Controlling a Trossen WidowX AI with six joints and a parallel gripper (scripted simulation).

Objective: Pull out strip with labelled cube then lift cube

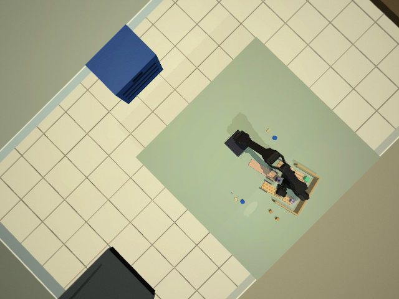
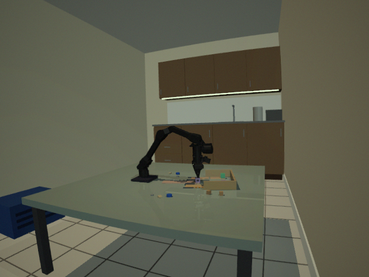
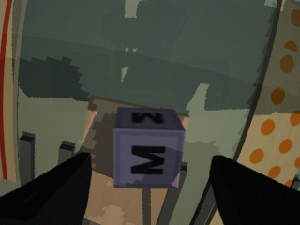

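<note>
Now: gripper tip 110 mm past the plain strip and 40 mm above it.
</note>
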